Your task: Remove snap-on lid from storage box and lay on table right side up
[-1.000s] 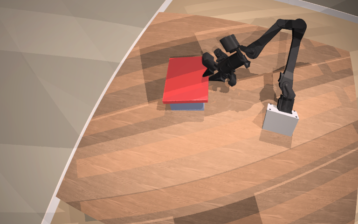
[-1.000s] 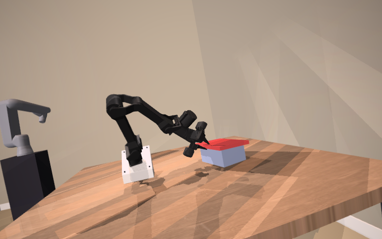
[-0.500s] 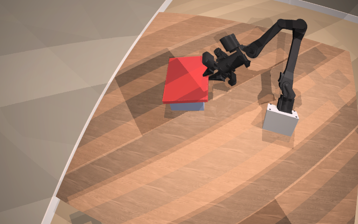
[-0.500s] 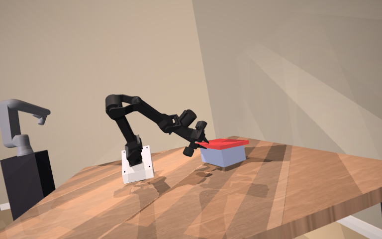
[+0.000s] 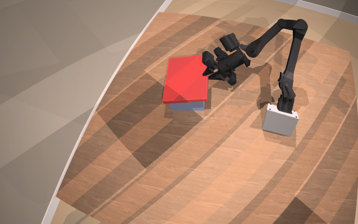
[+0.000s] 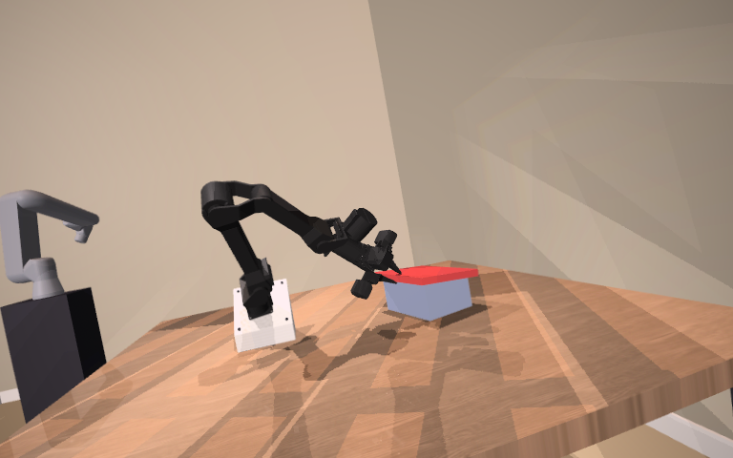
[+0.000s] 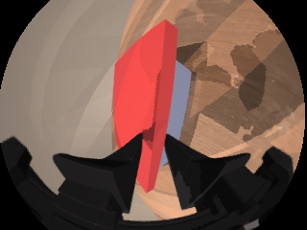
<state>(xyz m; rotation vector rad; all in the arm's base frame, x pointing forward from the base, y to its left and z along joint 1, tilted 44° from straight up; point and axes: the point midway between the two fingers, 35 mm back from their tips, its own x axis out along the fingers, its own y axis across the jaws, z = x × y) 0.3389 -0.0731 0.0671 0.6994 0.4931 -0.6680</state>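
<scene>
Now: the red lid 80 mm ahead of my gripper tip and 20 mm to the left of it. Round my gripper tip: blue-grey storage box (80 mm ahead, 50 mm below, 20 mm to the left).
</scene>
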